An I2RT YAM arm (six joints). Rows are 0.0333 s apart.
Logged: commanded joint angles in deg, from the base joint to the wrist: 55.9 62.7 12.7 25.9 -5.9 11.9; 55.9 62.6 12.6 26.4 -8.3 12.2; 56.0 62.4 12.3 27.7 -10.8 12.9; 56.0 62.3 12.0 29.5 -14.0 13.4; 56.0 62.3 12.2 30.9 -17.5 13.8; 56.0 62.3 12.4 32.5 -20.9 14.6; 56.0 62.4 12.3 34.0 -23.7 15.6; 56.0 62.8 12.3 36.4 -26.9 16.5; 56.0 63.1 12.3 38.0 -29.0 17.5; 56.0 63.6 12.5 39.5 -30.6 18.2; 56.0 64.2 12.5 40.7 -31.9 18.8; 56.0 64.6 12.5 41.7 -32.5 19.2; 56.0 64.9 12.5 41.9 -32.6 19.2; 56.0 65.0 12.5 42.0 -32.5 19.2; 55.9 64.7 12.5 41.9 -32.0 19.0; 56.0 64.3 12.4 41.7 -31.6 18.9; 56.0 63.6 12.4 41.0 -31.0 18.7; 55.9 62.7 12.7 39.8 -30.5 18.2
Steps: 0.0 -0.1 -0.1 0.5 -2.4 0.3; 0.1 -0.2 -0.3 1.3 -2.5 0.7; 0.0 -0.1 -0.3 1.8 -3.2 0.5; 0.0 0.0 0.2 1.4 -3.5 0.4; 0.0 0.0 0.2 1.6 -3.4 0.8; 0.0 0.1 -0.1 1.5 -2.8 1.0; 0.0 0.4 0.0 2.4 -3.2 0.9; 0.0 0.3 0.0 1.6 -2.1 1.0; 0.0 0.5 0.2 1.5 -1.6 0.7; 0.0 0.6 0.0 1.2 -1.3 0.6; 0.0 0.4 0.0 1.0 -0.6 0.4; 0.0 0.3 0.0 0.2 -0.1 0.0; 0.0 0.1 0.0 0.1 0.1 0.0; -0.1 -0.3 0.0 -0.1 0.5 -0.2; 0.1 -0.4 -0.1 -0.2 0.4 -0.1; 0.0 -0.7 0.0 -0.7 0.6 -0.2; -0.1 -0.9 0.3 -1.2 0.5 -0.5
